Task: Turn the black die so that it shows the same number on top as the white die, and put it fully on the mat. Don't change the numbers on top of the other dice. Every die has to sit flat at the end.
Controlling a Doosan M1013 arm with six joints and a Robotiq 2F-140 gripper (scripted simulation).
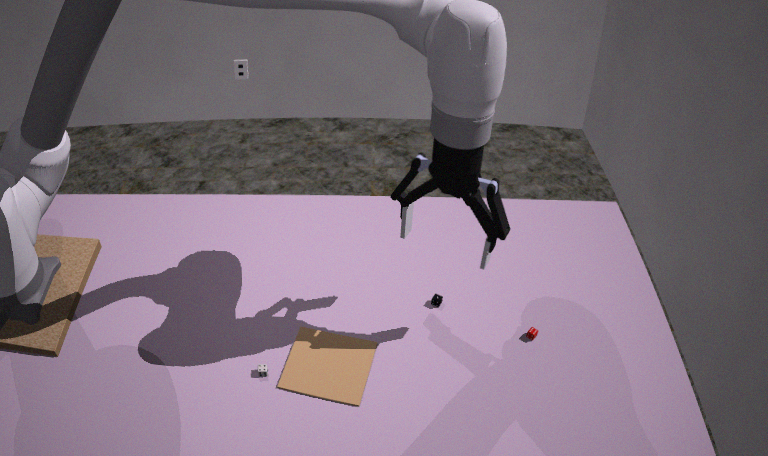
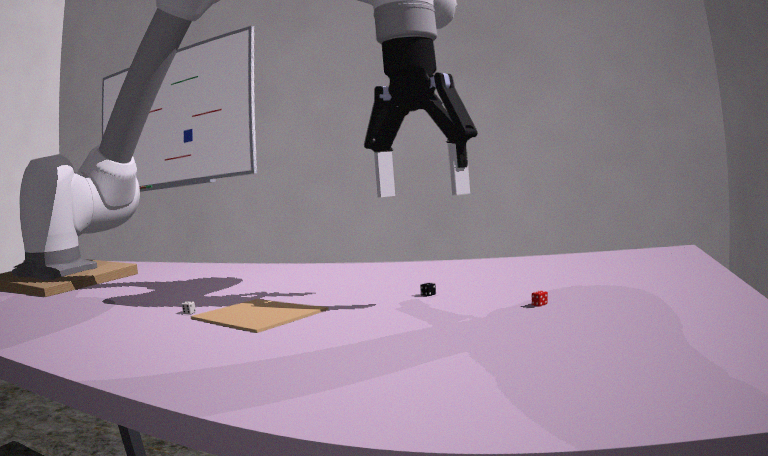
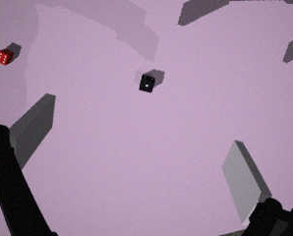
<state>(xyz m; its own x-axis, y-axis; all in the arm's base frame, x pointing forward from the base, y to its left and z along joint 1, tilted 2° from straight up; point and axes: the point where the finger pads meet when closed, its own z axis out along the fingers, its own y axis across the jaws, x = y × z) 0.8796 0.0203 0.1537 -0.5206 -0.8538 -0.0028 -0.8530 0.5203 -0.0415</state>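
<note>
Right now the black die is 14 cm below my hand. Round my hand: tan mat 20 cm behind, 14 cm to the right, 15 cm below; then red die 17 cm ahead, 9 cm to the right, 14 cm below; then white die 31 cm behind, 16 cm to the right, 14 cm below.
</note>
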